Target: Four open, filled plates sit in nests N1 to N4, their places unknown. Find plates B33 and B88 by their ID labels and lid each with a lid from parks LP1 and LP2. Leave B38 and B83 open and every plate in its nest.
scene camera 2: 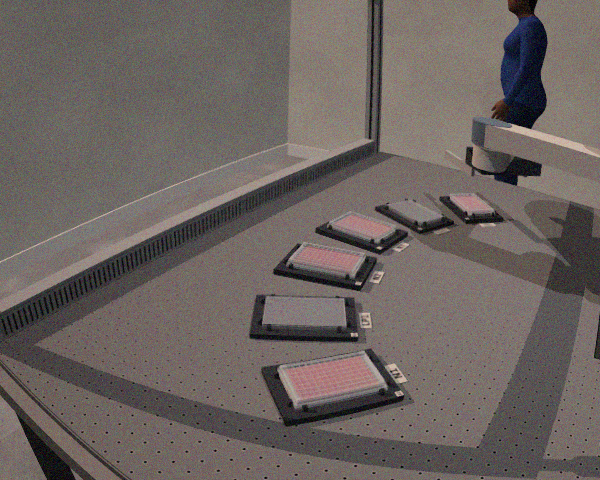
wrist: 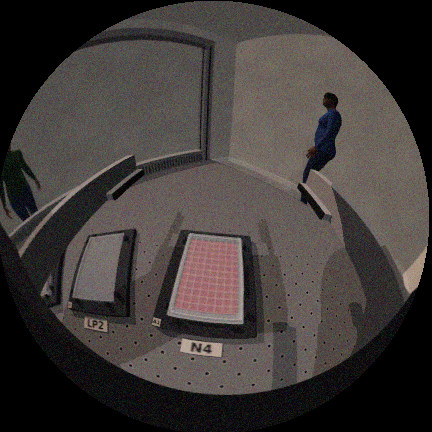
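My gripper is open and empty, high above the table near nest N4. The N4 plate is open, filled pink and seated in its nest. A grey lid lies on park LP2 beside it. In the scene view, open pink plates sit in the nearest nest N1, in N2 and in N3. Another grey lid lies on park LP1. No plate ID label is readable in either view.
The nests and parks stand in a curved row on the perforated table. A slotted rail runs along the table's far edge. A person in blue stands beyond the table; one in green shows at the wrist view's left.
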